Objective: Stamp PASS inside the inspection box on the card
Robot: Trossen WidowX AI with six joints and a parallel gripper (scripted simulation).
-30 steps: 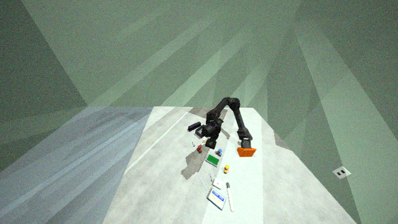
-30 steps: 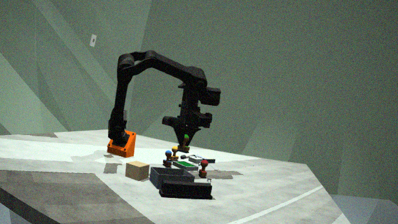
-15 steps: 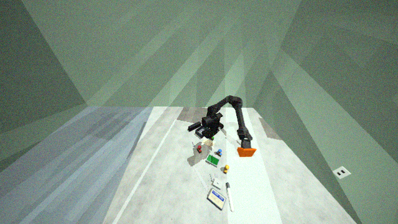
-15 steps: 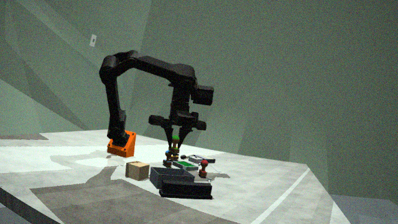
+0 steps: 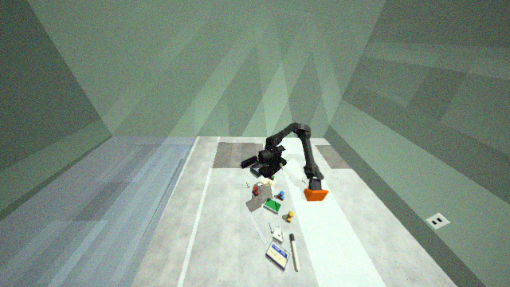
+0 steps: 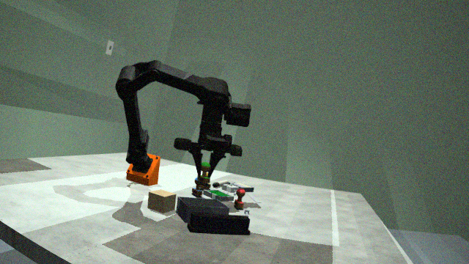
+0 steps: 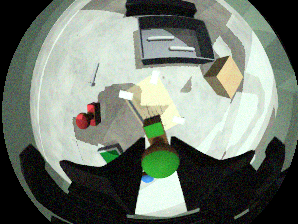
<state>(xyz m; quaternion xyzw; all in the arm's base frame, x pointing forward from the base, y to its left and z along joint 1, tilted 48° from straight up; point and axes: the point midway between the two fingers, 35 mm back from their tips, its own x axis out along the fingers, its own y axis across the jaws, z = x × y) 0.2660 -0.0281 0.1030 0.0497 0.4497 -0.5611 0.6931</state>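
Now: gripper tip 90 mm above the card, 10 mm to the left of it and 10 mm short of it. Round my gripper tip: green-knobbed stamp: right at my gripper tip; then blue-knobbed stamp: 100 mm to the left, 70 mm below, 50 mm behind; then red-knobbed stamp: 100 mm ahead, 70 mm below, 60 mm to the left.
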